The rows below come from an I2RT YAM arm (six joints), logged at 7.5 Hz.
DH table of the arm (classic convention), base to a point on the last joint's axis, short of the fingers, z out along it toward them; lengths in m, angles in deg. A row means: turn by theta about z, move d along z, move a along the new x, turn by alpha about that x. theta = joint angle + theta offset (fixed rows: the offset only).
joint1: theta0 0  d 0.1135  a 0.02  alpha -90
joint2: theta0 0  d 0  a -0.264  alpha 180
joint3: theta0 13.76  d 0  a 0.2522  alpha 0
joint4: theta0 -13.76  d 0  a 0.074  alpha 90
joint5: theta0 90  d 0  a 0  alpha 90
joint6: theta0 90  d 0.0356  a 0  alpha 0
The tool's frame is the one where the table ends.
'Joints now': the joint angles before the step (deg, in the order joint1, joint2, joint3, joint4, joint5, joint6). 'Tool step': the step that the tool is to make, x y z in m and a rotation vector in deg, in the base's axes. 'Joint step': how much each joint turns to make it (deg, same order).
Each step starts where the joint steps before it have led.
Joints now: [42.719 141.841 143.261 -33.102 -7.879 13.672]
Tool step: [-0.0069 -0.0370 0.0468 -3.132 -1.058 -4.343]
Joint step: [-2.186 -6.447 0.014 -7.904 3.453 -1.421]
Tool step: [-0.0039 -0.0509 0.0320 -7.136 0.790 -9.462]
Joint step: [-3.603 -5.643 -0.065 -10.671 7.717 -0.698]
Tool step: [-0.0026 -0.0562 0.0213 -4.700 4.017 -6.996]
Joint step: [-5.159 -4.451 0.066 -10.483 2.447 0.000]
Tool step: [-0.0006 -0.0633 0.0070 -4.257 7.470 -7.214]
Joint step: [-7.038 -2.866 -0.019 -11.437 0.285 0.000]
